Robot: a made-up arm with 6 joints. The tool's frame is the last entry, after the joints. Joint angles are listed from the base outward.
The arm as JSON. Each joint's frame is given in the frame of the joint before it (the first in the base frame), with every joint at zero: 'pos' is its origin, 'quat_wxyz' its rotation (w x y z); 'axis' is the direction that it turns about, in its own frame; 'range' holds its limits. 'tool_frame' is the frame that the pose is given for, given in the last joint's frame.
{
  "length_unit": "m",
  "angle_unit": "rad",
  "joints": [
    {
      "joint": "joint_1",
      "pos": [
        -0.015,
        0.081,
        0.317
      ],
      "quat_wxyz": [
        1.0,
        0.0,
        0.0,
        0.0
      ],
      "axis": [
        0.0,
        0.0,
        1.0
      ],
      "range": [
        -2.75,
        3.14
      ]
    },
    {
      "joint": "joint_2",
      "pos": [
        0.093,
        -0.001,
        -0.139
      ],
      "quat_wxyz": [
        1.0,
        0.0,
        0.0,
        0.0
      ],
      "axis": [
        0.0,
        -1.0,
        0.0
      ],
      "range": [
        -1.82,
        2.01
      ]
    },
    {
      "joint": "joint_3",
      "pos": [
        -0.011,
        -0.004,
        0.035
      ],
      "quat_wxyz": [
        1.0,
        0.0,
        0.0,
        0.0
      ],
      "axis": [
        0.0,
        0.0,
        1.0
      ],
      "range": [
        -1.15,
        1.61
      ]
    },
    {
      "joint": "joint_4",
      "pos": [
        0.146,
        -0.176,
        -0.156
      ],
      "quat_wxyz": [
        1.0,
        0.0,
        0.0,
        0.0
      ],
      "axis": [
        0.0,
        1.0,
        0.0
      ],
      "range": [
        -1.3,
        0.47
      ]
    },
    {
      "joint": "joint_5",
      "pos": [
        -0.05,
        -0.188,
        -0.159
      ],
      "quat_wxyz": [
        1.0,
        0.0,
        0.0,
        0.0
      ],
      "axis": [
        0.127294,
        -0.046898,
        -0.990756
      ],
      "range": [
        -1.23,
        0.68
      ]
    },
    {
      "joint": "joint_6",
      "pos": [
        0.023,
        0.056,
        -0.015
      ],
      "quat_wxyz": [
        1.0,
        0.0,
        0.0,
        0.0
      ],
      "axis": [
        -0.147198,
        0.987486,
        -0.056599
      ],
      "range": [
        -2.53,
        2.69
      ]
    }
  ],
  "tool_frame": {
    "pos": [
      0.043,
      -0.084,
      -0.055
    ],
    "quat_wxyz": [
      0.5,
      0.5,
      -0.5,
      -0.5
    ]
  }
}
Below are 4 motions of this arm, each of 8 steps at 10 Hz.
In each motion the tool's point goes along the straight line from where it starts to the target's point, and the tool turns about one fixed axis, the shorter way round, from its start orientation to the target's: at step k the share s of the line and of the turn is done. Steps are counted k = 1, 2, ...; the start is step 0. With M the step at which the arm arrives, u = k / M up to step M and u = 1 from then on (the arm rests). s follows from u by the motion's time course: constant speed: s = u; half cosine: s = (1 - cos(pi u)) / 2; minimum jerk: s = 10 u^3 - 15 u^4 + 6 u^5.
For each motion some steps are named. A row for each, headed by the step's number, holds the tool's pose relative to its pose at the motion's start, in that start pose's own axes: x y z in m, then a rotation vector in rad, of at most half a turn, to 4 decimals.
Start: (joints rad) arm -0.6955 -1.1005 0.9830 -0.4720 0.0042 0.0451
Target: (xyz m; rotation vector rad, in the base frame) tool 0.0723 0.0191 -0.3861 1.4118 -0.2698 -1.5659
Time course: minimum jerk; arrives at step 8
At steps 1, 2, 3, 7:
1: 0.0005 0.0009 -0.0011 -0.0032 0.0023 0.0033
2: 0.0034 0.0056 -0.0068 -0.0209 0.0150 0.0214
3: 0.0089 0.0149 -0.0181 -0.0556 0.0399 0.0570
7: 0.0320 0.0533 -0.0647 -0.1989 0.1427 0.2037

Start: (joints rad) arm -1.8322 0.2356 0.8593 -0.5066 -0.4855 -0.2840
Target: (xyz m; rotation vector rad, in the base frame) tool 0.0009 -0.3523 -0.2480 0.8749 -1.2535 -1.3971
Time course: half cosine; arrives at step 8
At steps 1, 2, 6, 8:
1: -0.0113 -0.0056 0.0006 -0.0322 0.0083 -0.0172
2: -0.0436 -0.0216 0.0022 -0.1240 0.0317 -0.0662
6: -0.2541 -0.1260 0.0129 -0.7224 0.1850 -0.3861
8: -0.2977 -0.1477 0.0151 -0.8464 0.2168 -0.4524

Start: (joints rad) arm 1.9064 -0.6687 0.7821 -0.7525 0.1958 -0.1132
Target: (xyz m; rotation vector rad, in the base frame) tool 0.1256 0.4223 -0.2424 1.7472 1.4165 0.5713
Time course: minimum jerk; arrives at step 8
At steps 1, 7, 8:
1: 0.0011 0.0029 0.0010 0.0029 0.0095 0.0023
7: 0.0689 0.1788 0.0621 0.1783 0.5812 0.1428
8: 0.0701 0.1817 0.0631 0.1812 0.5906 0.1451

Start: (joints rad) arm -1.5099 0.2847 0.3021 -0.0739 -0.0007 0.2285
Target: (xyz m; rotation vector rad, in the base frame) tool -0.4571 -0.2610 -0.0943 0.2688 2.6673 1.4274
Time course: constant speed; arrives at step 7
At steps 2, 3, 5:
2: 0.0253 0.0010 0.0463 0.1213 -0.1569 0.0215
3: 0.0379 0.0015 0.0695 0.1819 -0.2353 0.0323
5: 0.0632 0.0025 0.1158 0.3032 -0.3921 0.0538

